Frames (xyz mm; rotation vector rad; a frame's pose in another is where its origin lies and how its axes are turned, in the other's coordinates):
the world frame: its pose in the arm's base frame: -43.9 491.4 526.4 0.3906 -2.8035 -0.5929
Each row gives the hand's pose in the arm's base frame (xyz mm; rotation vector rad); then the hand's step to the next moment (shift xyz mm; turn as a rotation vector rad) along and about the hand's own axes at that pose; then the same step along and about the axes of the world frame.
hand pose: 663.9 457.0 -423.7 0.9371 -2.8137 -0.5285
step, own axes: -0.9 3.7 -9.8 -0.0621 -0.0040 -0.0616
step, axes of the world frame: 0.9 4.7 -9.4 -0.0565 0.0245 -0.0623
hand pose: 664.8 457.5 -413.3 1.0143 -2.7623 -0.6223
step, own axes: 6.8 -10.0 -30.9 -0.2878 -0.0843 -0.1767
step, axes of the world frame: 2.8 -10.8 -31.3 -0.2920 0.0497 -0.1827
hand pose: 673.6 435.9 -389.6 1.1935 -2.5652 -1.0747
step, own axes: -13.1 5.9 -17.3 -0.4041 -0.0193 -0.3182
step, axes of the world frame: -8.2 7.6 -19.5 -0.3569 0.1305 -0.3472
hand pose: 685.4 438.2 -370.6 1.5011 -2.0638 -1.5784
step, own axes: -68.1 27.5 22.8 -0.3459 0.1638 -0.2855
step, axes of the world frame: -14.9 74.2 -13.6 -0.1775 0.1805 -0.4048
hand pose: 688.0 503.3 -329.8 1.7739 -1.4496 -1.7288
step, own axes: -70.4 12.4 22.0 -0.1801 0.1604 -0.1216
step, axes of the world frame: -0.5 72.8 -16.9 -0.0225 0.1070 -0.2470
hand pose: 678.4 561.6 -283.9 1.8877 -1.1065 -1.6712
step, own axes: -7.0 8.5 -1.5 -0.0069 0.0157 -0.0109
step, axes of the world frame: 3.0 4.7 -9.6 0.0000 0.0007 -0.0203
